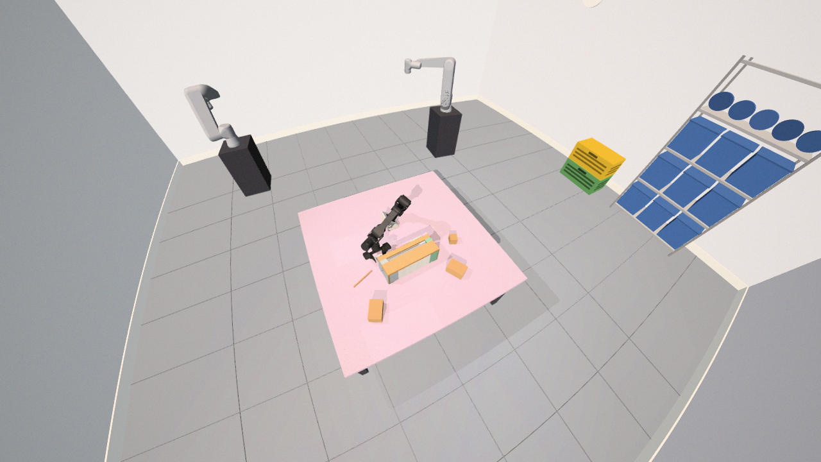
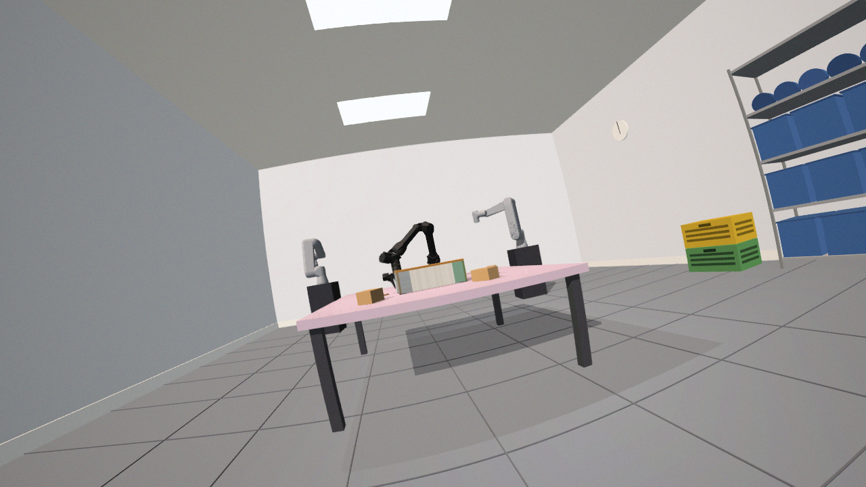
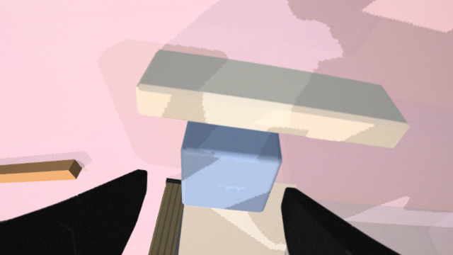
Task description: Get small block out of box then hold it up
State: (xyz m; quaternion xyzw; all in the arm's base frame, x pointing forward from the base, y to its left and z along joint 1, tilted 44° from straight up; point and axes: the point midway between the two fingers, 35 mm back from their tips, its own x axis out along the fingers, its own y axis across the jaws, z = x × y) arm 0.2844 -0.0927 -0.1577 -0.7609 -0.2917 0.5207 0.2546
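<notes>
My gripper tip is now 10 mm past the light blue block and 10 mm above it. Also, from my gripper tip: clear-fronted box 170 mm to the left, 40 mm above, 30 mm ahead; then thin orange stick 140 mm to the right, 80 mm ahead, 20 mm below.
</notes>
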